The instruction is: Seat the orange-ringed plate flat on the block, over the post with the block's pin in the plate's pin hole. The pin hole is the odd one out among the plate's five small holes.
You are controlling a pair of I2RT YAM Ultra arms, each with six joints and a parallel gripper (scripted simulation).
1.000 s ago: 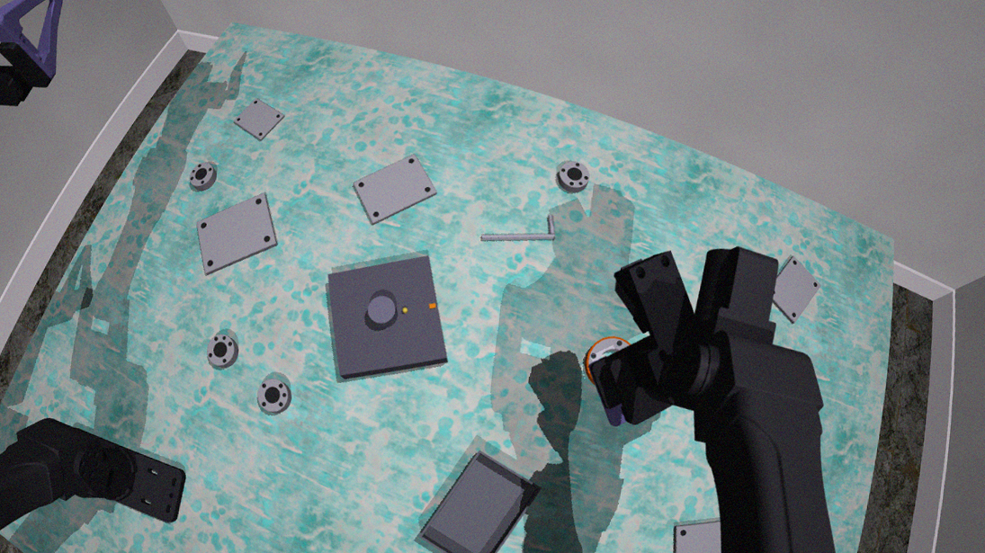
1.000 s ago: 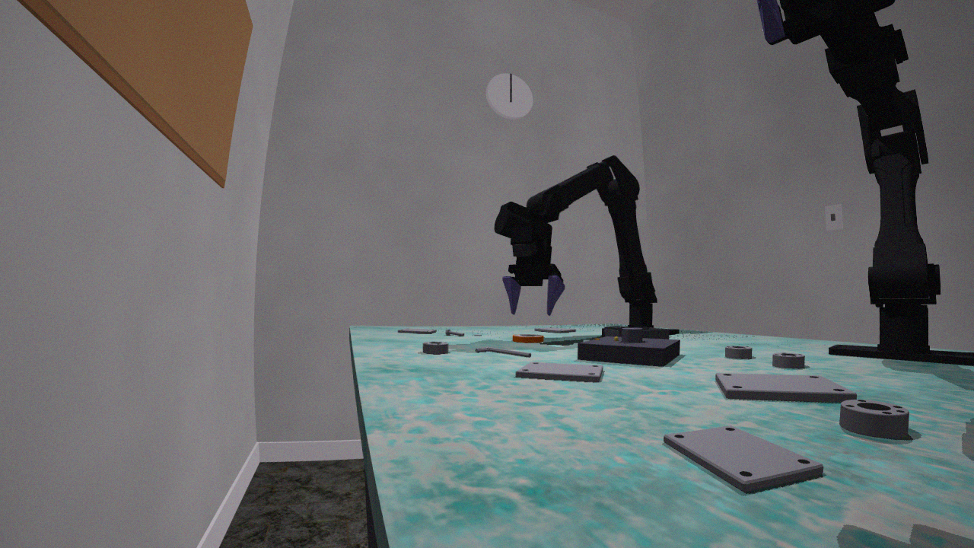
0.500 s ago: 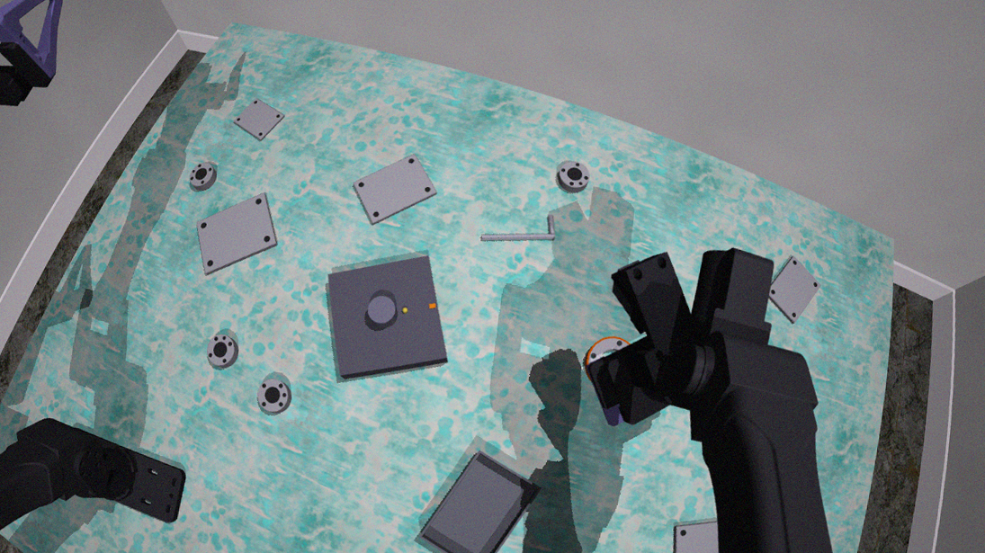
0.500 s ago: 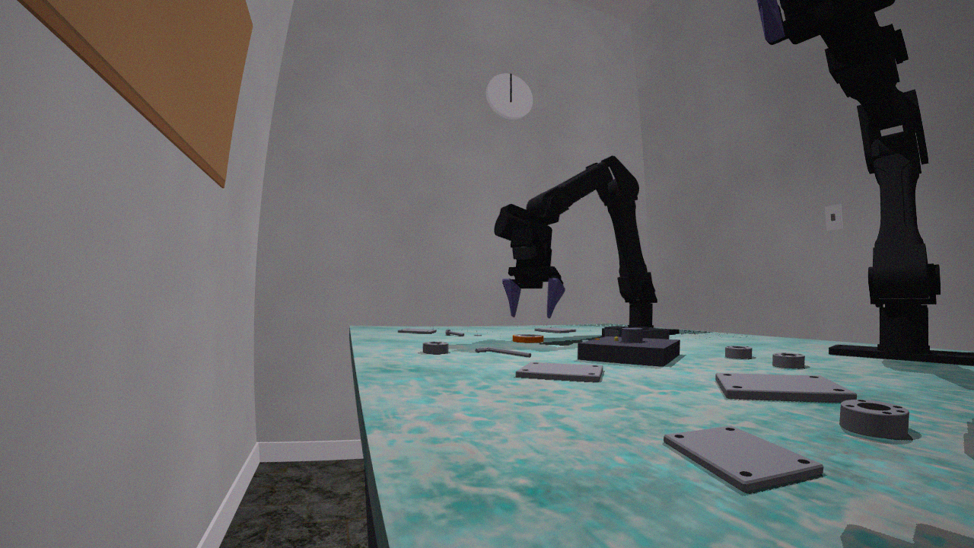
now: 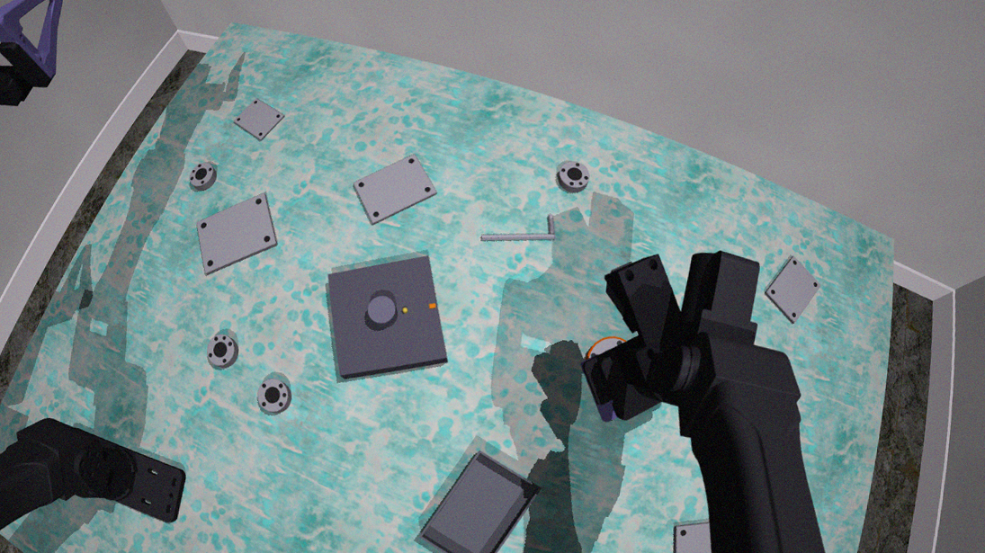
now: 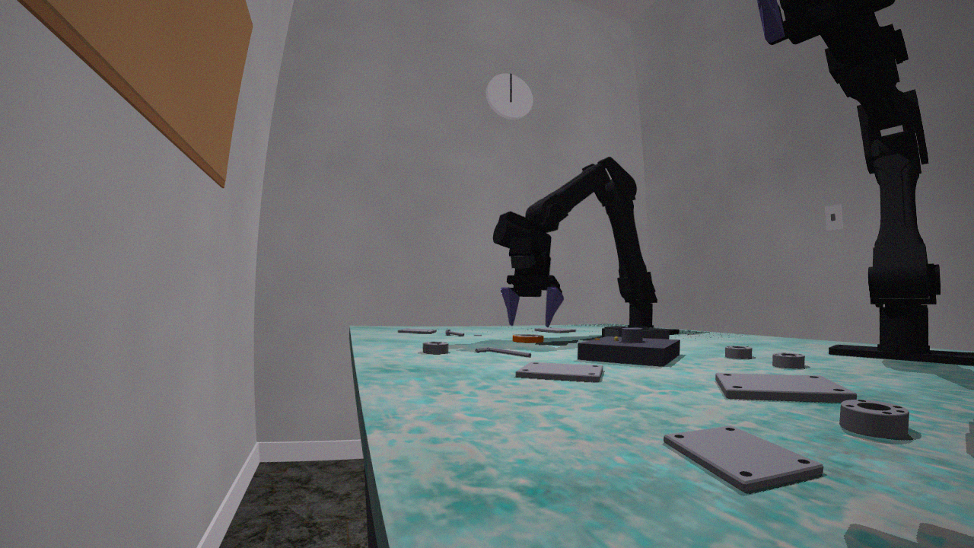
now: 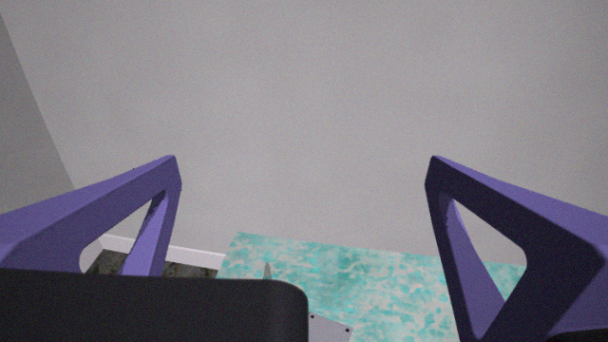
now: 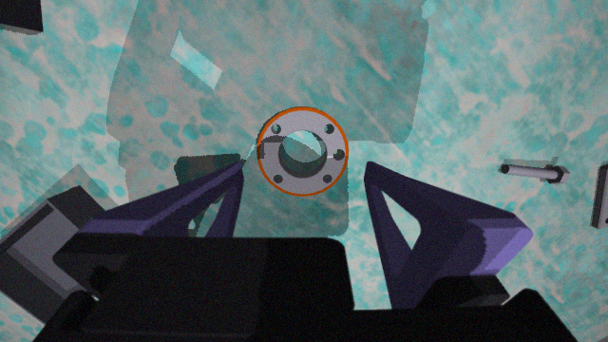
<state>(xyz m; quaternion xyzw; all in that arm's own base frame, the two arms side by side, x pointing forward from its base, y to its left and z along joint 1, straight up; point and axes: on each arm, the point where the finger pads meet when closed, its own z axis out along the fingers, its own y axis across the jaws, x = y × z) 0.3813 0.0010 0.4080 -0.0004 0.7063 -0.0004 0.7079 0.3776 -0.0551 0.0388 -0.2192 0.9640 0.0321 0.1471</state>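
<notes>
The plate is 10 mm to the left of my right hand and 30 mm below it. Round my right hand: l-shaped key 130 mm ahead, 150 mm to the left, 40 mm below; then dark block 20 mm behind, 250 mm to the left, 20 mm below; then dark tray 210 mm behind, 90 mm to the left, 30 mm below.
</notes>
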